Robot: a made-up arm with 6 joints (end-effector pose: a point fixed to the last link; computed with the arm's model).
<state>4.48 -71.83 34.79 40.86 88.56 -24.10</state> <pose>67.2 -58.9 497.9 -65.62 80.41 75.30</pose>
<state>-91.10 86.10 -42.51 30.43 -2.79 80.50</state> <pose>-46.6 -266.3 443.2 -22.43 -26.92 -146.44</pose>
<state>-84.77 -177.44 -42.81 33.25 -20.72 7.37</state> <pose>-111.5 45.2 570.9 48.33 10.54 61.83</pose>
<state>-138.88 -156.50 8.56 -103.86 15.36 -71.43</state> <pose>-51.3 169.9 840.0 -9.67 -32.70 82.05</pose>
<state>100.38 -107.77 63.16 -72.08 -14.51 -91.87</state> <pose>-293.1 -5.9 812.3 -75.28 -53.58 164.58</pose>
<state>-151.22 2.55 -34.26 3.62 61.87 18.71</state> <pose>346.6 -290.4 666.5 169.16 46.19 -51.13</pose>
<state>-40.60 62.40 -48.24 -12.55 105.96 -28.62</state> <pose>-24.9 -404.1 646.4 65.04 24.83 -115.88</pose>
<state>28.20 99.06 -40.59 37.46 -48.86 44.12</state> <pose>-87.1 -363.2 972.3 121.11 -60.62 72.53</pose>
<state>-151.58 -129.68 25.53 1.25 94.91 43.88</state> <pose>70.6 -74.1 853.6 -128.49 -53.14 0.64</pose>
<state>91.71 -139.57 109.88 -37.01 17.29 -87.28</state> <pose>12.9 87.8 493.8 -49.33 29.05 80.49</pose>
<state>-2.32 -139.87 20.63 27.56 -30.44 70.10</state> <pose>46.8 95.6 943.8 146.39 40.12 70.15</pose>
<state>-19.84 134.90 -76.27 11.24 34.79 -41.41</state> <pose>-192.6 -139.3 780.1 95.68 10.42 140.74</pose>
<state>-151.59 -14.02 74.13 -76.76 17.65 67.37</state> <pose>208.1 -405.1 843.8 139.11 11.83 -171.23</pose>
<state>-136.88 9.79 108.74 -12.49 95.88 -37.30</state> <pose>106.3 -372.3 677.0 -97.32 5.09 -146.89</pose>
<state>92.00 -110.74 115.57 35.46 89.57 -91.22</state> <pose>3.3 -219.3 607.7 173.76 31.07 -69.70</pose>
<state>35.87 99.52 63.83 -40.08 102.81 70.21</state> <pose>180.2 -234.8 862.1 -7.57 -34.09 85.49</pose>
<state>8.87 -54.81 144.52 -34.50 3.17 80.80</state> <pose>221.3 -245.3 588.2 87.63 -31.63 -124.64</pose>
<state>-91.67 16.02 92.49 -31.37 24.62 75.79</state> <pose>210.9 -386.2 705.1 136.06 -5.23 -177.55</pose>
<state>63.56 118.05 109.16 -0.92 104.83 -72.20</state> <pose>213.6 -153.1 678.6 126.48 59.19 134.14</pose>
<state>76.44 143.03 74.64 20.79 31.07 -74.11</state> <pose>436.4 -130.4 592.6 -9.65 30.54 -14.77</pose>
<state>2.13 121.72 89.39 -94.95 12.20 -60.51</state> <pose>286.7 -275.0 1067.4 -104.15 -66.84 23.75</pose>
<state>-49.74 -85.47 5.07 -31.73 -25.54 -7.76</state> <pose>124.8 140.4 489.1 69.20 56.79 19.37</pose>
